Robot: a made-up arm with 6 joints.
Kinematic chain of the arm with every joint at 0, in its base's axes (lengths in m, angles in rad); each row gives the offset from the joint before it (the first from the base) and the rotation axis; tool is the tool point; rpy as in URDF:
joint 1: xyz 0 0 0.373 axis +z
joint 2: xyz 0 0 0 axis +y
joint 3: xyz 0.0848 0 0.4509 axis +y
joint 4: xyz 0.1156 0 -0.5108 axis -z
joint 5: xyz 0 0 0 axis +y
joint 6: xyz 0.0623 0 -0.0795 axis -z
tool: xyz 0 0 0 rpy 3.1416 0 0
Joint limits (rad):
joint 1: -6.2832..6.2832
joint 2: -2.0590..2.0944
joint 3: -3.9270..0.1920
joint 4: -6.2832..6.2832
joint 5: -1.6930..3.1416
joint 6: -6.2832..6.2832
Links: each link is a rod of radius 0.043 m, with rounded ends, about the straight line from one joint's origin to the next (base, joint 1, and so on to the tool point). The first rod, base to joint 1, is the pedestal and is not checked.
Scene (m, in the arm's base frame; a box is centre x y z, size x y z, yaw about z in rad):
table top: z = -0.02
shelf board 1: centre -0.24 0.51 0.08 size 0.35 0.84 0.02 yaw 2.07
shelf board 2: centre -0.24 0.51 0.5 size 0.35 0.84 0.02 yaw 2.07
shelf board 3: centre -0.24 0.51 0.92 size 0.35 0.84 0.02 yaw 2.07
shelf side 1: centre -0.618 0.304 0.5 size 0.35 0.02 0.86 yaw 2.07
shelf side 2: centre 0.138 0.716 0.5 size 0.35 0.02 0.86 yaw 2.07
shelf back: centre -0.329 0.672 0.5 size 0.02 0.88 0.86 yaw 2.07
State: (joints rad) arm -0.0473 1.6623 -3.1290 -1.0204 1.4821 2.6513
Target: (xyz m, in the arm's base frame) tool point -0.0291 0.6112 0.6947
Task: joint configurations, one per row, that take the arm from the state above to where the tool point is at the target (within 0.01 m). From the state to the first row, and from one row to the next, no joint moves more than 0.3 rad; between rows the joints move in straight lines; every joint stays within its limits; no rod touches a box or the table.
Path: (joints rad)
1: 0.0456 1.4232 -2.8455 -0.9373 1.6074 2.6502
2: 0.1386 1.1840 -2.5620 -0.8542 1.7327 2.6492
3: 0.2315 0.9449 -2.2785 -0.7711 1.8580 2.6481
4: 0.3245 0.7057 -1.9950 -0.6881 1.9833 2.6470
5: 0.4174 0.4666 -1.7115 -0.6050 2.1086 2.6459
6: 0.6537 0.2327 -1.4841 -0.5824 2.1792 2.6473
7: 0.8899 -0.0012 -1.2568 -0.5597 2.2498 2.6486
8: 1.1262 -0.2350 -1.0294 -0.5371 2.3204 2.6500
9: 1.3624 -0.4689 -0.8020 -0.5145 2.3910 2.6513
10: 1.5312 -0.2050 -1.0674 -0.5157 2.3027 2.6513
11: 1.7000 0.0589 -1.3329 -0.5169 2.2144 2.6513

